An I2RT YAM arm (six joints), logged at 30 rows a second.
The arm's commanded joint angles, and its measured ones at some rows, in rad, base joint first. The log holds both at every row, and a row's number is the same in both.
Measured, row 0: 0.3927 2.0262 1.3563 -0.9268 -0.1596 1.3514
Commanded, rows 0 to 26: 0.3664 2.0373 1.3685 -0.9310 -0.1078 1.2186; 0.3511 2.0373 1.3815 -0.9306 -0.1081 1.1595; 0.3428 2.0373 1.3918 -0.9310 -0.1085 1.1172; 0.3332 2.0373 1.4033 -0.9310 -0.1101 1.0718; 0.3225 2.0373 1.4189 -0.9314 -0.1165 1.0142; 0.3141 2.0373 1.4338 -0.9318 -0.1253 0.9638; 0.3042 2.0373 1.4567 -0.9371 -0.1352 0.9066; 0.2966 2.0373 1.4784 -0.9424 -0.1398 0.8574; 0.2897 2.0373 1.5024 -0.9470 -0.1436 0.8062; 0.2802 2.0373 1.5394 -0.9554 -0.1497 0.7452; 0.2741 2.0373 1.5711 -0.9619 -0.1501 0.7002; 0.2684 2.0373 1.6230 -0.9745 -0.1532 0.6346; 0.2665 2.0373 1.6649 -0.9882 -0.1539 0.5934; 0.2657 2.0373 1.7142 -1.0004 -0.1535 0.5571; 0.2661 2.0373 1.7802 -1.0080 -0.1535 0.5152; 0.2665 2.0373 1.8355 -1.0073 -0.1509 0.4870; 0.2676 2.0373 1.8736 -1.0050 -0.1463 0.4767; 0.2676 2.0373 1.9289 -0.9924 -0.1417 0.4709; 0.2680 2.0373 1.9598 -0.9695 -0.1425 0.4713; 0.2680 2.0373 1.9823 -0.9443 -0.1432 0.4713; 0.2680 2.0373 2.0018 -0.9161 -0.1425 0.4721; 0.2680 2.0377 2.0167 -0.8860 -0.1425 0.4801; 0.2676 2.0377 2.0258 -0.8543 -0.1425 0.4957; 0.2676 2.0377 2.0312 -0.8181 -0.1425 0.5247; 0.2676 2.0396 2.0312 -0.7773 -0.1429 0.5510; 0.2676 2.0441 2.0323 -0.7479 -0.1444 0.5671; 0.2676 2.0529 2.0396 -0.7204 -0.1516 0.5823
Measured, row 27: 0.2680 2.0361 2.0121 -0.7708 -0.1482 0.5282
